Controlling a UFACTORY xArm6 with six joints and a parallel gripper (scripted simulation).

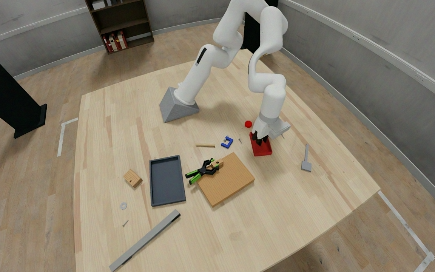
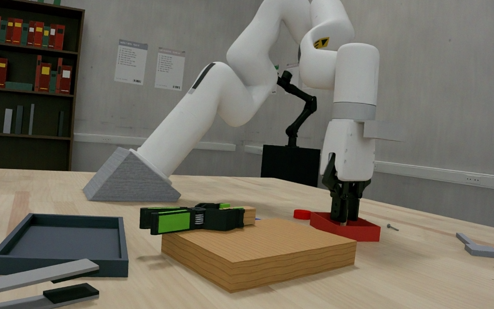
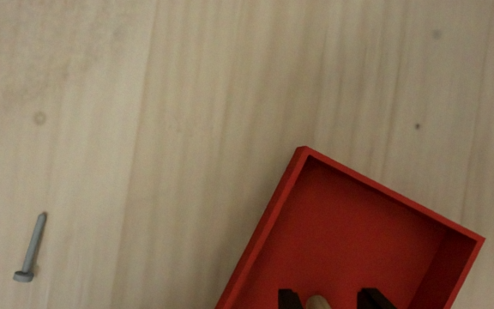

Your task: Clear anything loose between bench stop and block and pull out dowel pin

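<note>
Right now my hand is 20 mm above the dowel pin. Round my hand: red tray (40 mm below); then red cap (120 mm behind, 20 mm to the left, 30 mm below); then blue l-shaped piece (90 mm behind, 120 mm to the right, 40 mm below).
</note>
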